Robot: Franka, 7 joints.
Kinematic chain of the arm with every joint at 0, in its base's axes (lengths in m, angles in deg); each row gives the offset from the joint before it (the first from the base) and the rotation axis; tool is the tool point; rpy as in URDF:
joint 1: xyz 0 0 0.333 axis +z
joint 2: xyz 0 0 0 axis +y
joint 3: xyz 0 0 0.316 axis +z
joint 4: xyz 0.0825 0 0 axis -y
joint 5: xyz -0.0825 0 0.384 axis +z
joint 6: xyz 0 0 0 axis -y
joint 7: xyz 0.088 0 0 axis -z
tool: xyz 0 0 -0.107 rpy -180 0 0
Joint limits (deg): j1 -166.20..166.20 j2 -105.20..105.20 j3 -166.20..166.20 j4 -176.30..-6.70 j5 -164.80..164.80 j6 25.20..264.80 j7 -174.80..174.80
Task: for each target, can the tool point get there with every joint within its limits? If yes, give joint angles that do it. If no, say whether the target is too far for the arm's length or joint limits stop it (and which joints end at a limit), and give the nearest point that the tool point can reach.
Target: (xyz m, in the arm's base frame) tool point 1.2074 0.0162 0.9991
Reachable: no: too far | nearest point 0.7511 0.0101 0.7474 | short by 0.521 m
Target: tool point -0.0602 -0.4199 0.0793
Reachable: yes | joints -120.30 38.03 30.08 -131.24 -75.71 95.45 112.20
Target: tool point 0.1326 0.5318 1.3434
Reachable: no: too far | nearest point 0.0990 0.3969 1.0871 | short by 0.292 m
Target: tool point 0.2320 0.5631 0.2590
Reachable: yes | joints 14.30 43.10 62.80 -110.38 112.00 167.44 148.50
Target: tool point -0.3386 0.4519 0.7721
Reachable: yes | joints 43.22 -24.08 65.64 -93.89 -52.37 149.00 -89.03
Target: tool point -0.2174 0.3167 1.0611
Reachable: yes | joints -120.43 -14.12 -74.91 -37.05 -67.45 106.51 108.19
